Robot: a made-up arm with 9 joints. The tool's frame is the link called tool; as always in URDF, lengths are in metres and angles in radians.
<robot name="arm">
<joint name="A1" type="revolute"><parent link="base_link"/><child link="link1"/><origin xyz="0.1 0 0.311" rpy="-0.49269 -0.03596 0.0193"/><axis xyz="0 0 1"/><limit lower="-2.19" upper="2.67"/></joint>
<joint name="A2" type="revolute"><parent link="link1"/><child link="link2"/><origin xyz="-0.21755 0.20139 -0.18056" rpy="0 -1.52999 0"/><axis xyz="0 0 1"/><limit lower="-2.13" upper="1.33"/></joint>
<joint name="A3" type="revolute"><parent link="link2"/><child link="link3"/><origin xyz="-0.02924 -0.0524 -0.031" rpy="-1.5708 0 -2.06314"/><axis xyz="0 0 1"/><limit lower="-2.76" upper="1.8"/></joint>
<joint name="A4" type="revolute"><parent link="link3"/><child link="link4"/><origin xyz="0.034 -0.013 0.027" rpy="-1.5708 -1.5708 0"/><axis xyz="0 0 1"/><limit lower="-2.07" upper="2.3"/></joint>
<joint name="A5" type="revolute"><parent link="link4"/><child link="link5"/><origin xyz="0.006 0.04 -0.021" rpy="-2.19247 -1.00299 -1.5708"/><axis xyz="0 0 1"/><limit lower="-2.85" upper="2.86"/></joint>
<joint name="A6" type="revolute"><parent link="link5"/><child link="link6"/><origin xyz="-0.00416 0.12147 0.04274" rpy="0 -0.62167 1.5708"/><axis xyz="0 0 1"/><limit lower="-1.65" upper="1.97"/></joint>
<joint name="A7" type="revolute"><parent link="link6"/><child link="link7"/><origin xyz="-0.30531 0.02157 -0.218" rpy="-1.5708 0 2.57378"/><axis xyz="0 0 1"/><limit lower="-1.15" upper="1.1"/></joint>
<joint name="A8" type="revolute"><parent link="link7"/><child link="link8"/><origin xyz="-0.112 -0.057 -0.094" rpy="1.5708 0 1.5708"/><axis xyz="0 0 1"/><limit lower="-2.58" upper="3.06"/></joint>
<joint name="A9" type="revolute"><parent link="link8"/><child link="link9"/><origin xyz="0.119 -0.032 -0.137" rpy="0 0 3.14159"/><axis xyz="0 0 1"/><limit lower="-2.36" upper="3.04"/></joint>
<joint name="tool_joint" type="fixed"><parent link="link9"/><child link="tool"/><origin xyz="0.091 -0.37 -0.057" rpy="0 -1.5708 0"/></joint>
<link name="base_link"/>
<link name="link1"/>
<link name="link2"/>
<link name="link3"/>
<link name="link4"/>
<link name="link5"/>
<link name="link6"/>
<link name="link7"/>
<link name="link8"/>
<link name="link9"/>
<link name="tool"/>
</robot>
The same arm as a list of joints. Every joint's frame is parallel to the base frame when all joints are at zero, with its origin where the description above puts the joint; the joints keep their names.
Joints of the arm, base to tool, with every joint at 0 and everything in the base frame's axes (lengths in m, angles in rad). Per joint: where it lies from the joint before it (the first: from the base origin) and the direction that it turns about. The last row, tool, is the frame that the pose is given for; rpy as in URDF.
A1: axis -0.0408 0.472297 0.880495 offset 0.1 0 0.311
A2: axis -x offset -0.21 0.088 -0.262
A3: axis +z offset 0.031 -0.06 -0.001
A4: axis +x offset -0.013 -0.034 0.027
A5: axis -0.313203 0.491005 0.812907 offset -0.021 -0.04 0.006
A6: axis +z offset -0.07 0.102 -0.036
A7: axis +x offset 0.146 -0.269 -0.218
A8: axis -y offset -0.094 0.112 0.057
A9: axis -y offset -0.032 0.137 -0.119
tool: offset 0.37 0.057 0.091 rpy 3.1416 0 -1.5708
Joint limits (rad, base to tool): -2.19..2.67 -2.13..1.33 -2.76..1.8 -2.07..2.3 -2.85..2.86 -1.65..1.97 -1.15..1.1 -2.58..3.06 -2.36..3.04

